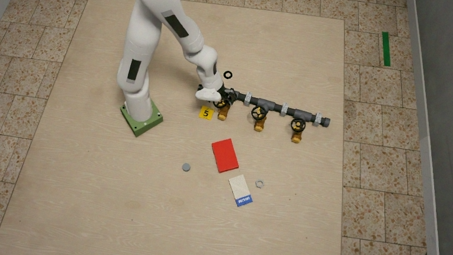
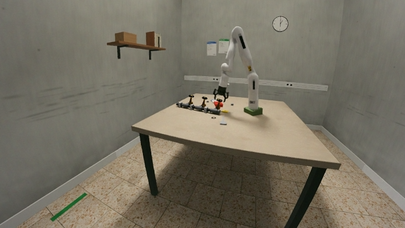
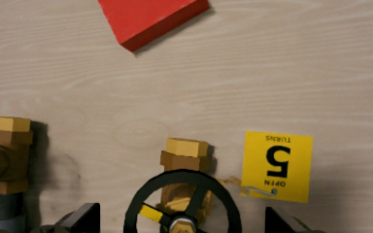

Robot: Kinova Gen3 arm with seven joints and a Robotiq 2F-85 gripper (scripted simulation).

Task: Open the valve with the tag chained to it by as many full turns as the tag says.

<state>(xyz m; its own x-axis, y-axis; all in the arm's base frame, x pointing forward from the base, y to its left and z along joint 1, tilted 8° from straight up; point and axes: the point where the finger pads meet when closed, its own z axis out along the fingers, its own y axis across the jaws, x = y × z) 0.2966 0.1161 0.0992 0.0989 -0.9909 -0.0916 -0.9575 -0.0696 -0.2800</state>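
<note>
The yellow tag is 11 cm below my hand, 6 cm behind it and 1 cm to the right of it. Also, from my hand: blue card: 29 cm to the right, 19 cm ahead, 10 cm below; red block: 18 cm to the right, 10 cm below, 8 cm ahead; grey disc: 27 cm to the right, 10 cm below, 5 cm behind.
</note>
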